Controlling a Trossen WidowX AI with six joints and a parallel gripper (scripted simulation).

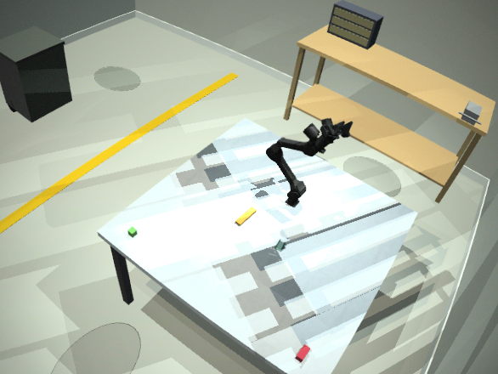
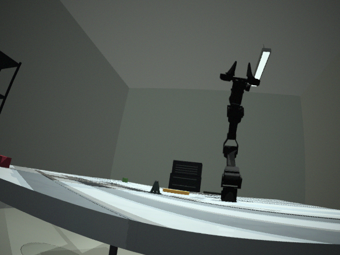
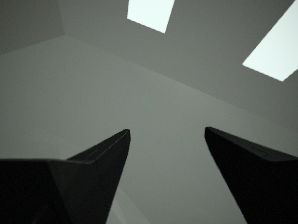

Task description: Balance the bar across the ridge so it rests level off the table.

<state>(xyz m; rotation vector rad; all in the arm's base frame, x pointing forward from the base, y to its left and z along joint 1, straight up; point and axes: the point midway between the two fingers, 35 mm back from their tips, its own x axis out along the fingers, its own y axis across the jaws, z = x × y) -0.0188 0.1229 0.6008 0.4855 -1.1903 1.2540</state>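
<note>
The orange bar is 29 cm ahead of my gripper tip, 27 cm to the right of it and 62 cm below it. Round my gripper tip: green cube 76 cm ahead, 64 cm to the right, 61 cm below; then red block 76 cm ahead, 36 cm to the left, 61 cm below.
</note>
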